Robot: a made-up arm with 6 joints.
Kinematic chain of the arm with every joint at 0, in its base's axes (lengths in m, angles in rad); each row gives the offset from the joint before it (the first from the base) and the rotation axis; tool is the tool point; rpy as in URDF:
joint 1: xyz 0 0 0.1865 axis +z
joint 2: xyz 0 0 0 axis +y
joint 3: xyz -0.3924 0 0.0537 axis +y
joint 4: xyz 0.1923 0 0.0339 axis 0.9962 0 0.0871
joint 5: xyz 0 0 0 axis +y
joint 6: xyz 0.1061 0 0.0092 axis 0.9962 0 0.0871
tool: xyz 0 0 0 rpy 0 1.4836 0
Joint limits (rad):
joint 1: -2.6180..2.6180
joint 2: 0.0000..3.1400
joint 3: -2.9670..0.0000
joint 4: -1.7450..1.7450
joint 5: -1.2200..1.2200
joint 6: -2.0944..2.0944
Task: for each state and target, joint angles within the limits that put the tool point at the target. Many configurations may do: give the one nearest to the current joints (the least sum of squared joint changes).
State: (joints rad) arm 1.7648 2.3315 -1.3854 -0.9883 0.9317 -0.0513
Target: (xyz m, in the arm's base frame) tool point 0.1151 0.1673 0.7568
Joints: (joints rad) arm 1.3566 1.4108 -2.0831 -1.2385 0.8687 -0.0513
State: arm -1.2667 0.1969 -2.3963 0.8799 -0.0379 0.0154
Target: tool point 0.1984 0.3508 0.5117
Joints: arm -1.9448 0.0000 -1.6305 0.8445 0.7884 0.0154
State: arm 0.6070 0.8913 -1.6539 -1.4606 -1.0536 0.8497
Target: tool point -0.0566 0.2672 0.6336
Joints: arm 1.4221 1.4831 -1.5201 -1.5212 -1.1166 0.8497
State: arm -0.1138 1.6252 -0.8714 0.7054 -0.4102 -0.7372
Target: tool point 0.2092 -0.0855 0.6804
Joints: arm -0.2358 1.3072 -1.3649 0.6678 -0.5471 -0.7372
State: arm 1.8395 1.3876 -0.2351 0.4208 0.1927 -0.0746
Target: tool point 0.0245 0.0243 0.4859
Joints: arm 1.5999 0.6740 -0.4617 0.6604 -0.3967 -0.0746
